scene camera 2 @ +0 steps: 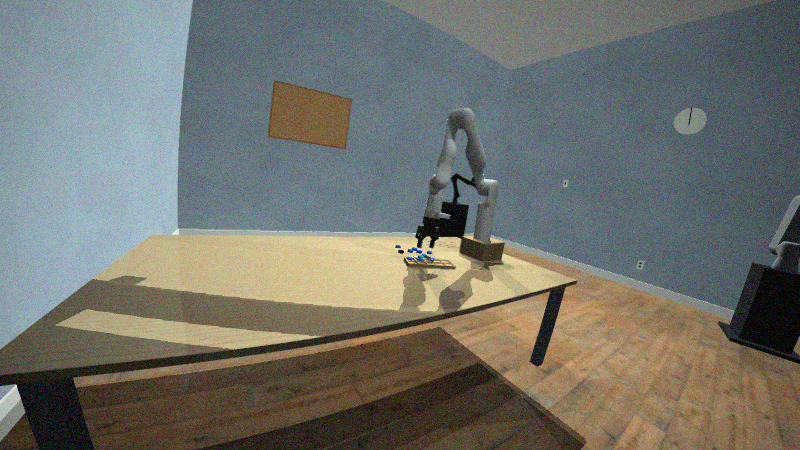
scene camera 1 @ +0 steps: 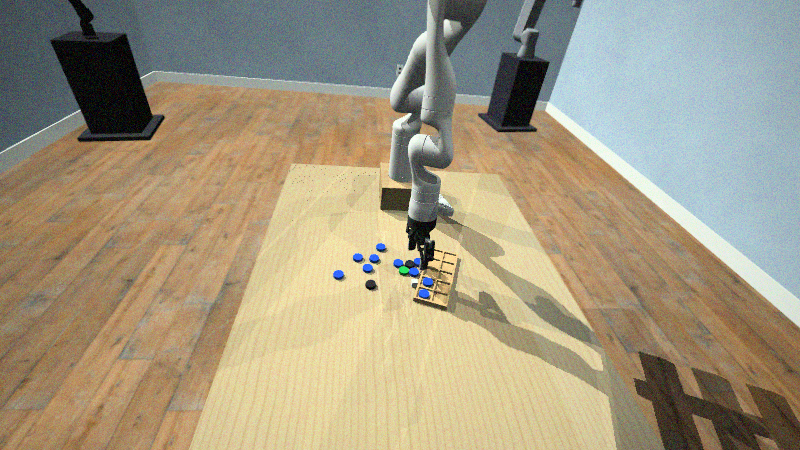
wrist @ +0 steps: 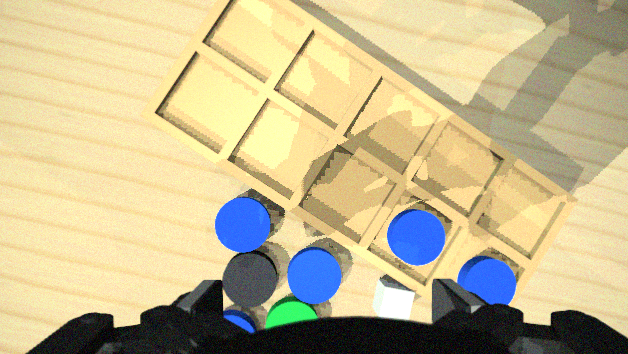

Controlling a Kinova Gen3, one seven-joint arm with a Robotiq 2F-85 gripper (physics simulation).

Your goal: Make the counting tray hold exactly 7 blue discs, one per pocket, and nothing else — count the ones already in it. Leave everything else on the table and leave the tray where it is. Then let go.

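Note:
The wooden counting tray (scene camera 1: 430,305) (scene camera 2: 441,266) (wrist: 187,137) has two rows of pockets. Two blue discs lie in it, one (scene camera 1: 424,293) (wrist: 487,281) in an end pocket and one (scene camera 1: 427,282) (wrist: 416,237) in the neighbouring pocket of the same row. The other pockets look empty in the wrist view. Loose beside the tray lie a blue disc (wrist: 242,224) near its edge, another blue disc (scene camera 1: 413,272) (wrist: 314,275), and a third (scene camera 1: 398,263) (wrist: 238,321), partly hidden by the gripper. My gripper (scene camera 1: 417,257) (scene camera 2: 425,245) (wrist: 327,302) is open and empty, above these discs and the tray's edge.
A black disc (scene camera 1: 410,263) (wrist: 249,278) and a green disc (scene camera 1: 403,270) (wrist: 291,314) lie among the nearby blue discs. A white block (scene camera 1: 414,283) (wrist: 393,300) sits close against the tray. Further left are several blue discs, one at the far left (scene camera 1: 338,274), and another black disc (scene camera 1: 370,284).

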